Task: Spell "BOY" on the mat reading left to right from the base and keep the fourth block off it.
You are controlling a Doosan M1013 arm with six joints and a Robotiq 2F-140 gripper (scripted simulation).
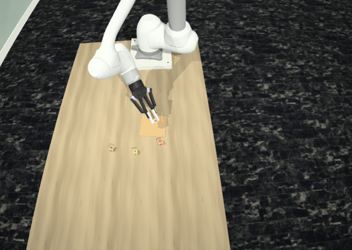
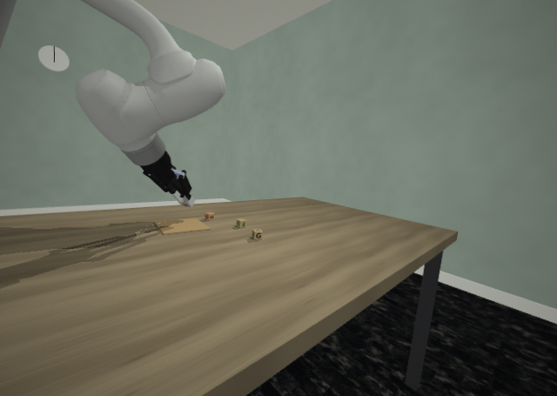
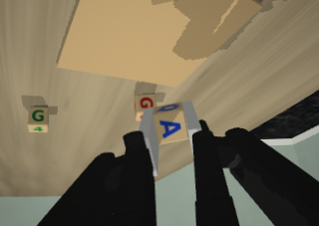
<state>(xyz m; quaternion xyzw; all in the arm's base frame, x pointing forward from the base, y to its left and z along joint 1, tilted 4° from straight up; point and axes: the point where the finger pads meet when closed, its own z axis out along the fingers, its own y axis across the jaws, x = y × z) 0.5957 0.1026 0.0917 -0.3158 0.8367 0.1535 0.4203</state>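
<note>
My hand is 9 cm above the tan square mat and 1 cm past it.
</note>
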